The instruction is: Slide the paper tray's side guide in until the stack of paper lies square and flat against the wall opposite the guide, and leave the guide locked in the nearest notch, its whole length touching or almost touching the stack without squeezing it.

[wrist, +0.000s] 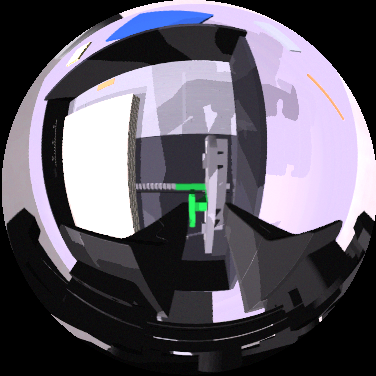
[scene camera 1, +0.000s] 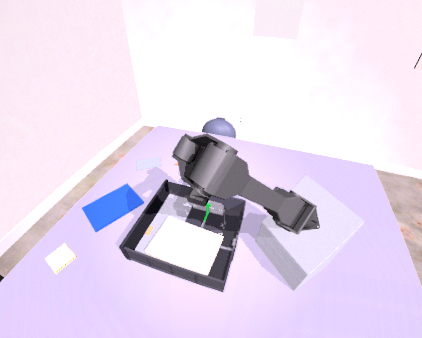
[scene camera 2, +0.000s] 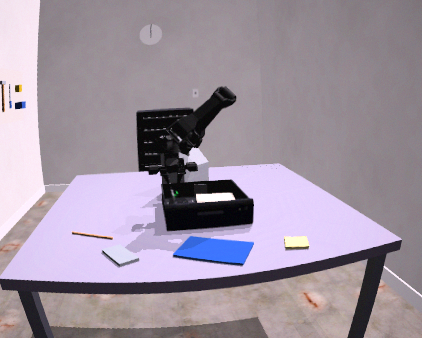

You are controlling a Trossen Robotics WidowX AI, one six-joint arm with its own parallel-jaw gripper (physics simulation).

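Places are measured from the arm's base along level axes (x ahead, y left, z up), in metres.
Pixels of known places: gripper, fingertip midpoint: (wrist: 205, 208) (scene camera 2: 174, 190); arm's base, link origin: (scene camera 1: 305, 218) (scene camera 2: 182, 149).
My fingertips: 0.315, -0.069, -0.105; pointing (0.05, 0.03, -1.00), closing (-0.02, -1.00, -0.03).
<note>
For each thing: its top centre in the pictures, then the offset to it from my fingertips, as dx, dy, dz. "spot": a spot on its surface instead.
- black paper tray, top centre: (wrist: 83, 179) (scene camera 1: 188, 219) (scene camera 2: 202, 189) +0.023, +0.106, +0.004
- white paper stack, top centre: (wrist: 86, 176) (scene camera 1: 185, 243) (scene camera 2: 216, 201) +0.015, +0.161, -0.050
- light grey side guide, top centre: (wrist: 200, 211) (scene camera 1: 207, 202) -0.008, +0.004, -0.010
- ribbed strip, surface spot: (wrist: 155, 186) spot: -0.011, +0.064, -0.086
- book, top centre: (wrist: 155, 19) (scene camera 2: 214, 248) (scene camera 1: 112, 204) +0.372, +0.085, -0.083
- yellow pad, top centre: (scene camera 2: 296, 241) (scene camera 1: 59, 257) +0.402, +0.341, -0.080
- grey pad, top centre: (scene camera 2: 119, 253) (scene camera 1: 148, 162) +0.373, -0.204, -0.081
- orange pencil, top centre: (wrist: 329, 97) (scene camera 2: 91, 234) +0.212, -0.320, -0.084
The black paper tray (scene camera 1: 172, 269) (scene camera 2: 210, 215) (wrist: 250, 100) stands on the table. The white paper stack (scene camera 1: 185, 245) (scene camera 2: 215, 197) (wrist: 97, 167) lies near the wall opposite the guide; whether it touches that wall is unclear. The light grey side guide (wrist: 216, 180) stands upright near the other wall, with a wide gap to the stack. Its green tab (scene camera 1: 208, 207) (scene camera 2: 175, 192) (wrist: 192, 210) faces the stack, and a ribbed strip (wrist: 155, 186) runs between them. My gripper (scene camera 1: 200, 197) (wrist: 205, 208) is partly open and empty, its fingertips over the guide and tab. Their exact height is unclear.
A large pale grey box (scene camera 1: 320, 227) stands beside the tray under the arm. A blue folder or book (scene camera 1: 112, 207) (scene camera 2: 214, 250), a yellow pad (scene camera 1: 61, 258) (scene camera 2: 296, 242), a grey pad (scene camera 2: 120, 254) and an orange pencil (scene camera 2: 92, 235) (wrist: 327, 96) lie around the tray.
</note>
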